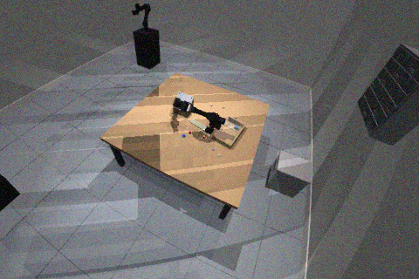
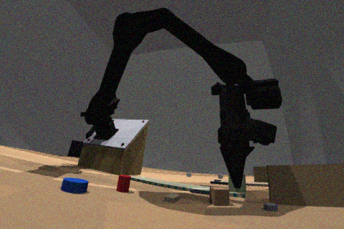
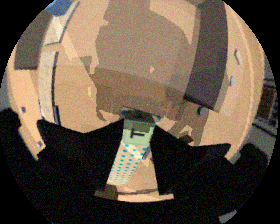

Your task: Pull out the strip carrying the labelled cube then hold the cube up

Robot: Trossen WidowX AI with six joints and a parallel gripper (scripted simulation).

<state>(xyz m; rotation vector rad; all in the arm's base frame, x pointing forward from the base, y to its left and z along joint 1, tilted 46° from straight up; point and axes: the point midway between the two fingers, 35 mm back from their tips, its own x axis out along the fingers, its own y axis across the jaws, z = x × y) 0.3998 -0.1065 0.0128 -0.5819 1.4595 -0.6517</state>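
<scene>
The thin strip lies 11 cm behind my gripper tip, 2 cm to the left of it and 1 cm below it. From my gripper tip the other things lie so: red cylinder 17 cm behind, 11 cm to the right; grey disc 3 cm ahead, 10 cm to the right, 1 cm below; brown block 3 cm behind, 9 cm to the right.
</scene>
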